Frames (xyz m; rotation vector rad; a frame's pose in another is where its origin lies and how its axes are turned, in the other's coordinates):
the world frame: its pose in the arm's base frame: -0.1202 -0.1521 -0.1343 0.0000 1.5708 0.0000
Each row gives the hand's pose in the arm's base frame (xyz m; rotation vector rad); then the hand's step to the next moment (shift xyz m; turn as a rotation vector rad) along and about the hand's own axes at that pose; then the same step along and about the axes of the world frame.
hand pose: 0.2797 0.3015 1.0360 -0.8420 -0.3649 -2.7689
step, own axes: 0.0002 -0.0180 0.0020 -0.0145 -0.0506 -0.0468
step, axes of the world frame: 0.0013 0.0176 -0.0042 0.0545 0.0358 -0.0266
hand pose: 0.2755 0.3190 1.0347 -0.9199 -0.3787 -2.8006
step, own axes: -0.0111 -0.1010 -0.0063 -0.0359 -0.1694 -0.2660
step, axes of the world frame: 0.0304 0.0954 -0.0187 0.2599 0.0871 -0.1600
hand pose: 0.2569 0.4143 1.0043 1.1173 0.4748 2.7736
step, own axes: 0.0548 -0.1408 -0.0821 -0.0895 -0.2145 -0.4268
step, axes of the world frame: 0.0661 0.1249 -0.0979 0.4192 0.0786 -0.2330
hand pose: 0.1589 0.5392 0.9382 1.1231 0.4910 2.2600
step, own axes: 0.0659 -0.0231 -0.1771 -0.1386 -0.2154 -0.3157
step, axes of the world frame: 0.0758 0.0463 -0.1684 0.3847 0.0566 -0.1187
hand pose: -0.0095 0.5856 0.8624 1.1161 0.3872 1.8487
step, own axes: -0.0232 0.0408 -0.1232 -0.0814 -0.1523 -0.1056
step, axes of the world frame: 0.0526 -0.0191 -0.1194 0.1995 0.0328 0.0099
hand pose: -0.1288 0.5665 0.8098 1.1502 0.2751 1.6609
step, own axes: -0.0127 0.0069 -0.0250 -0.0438 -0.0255 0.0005
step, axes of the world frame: 0.0152 -0.0050 -0.0241 0.0406 -0.0260 0.0157
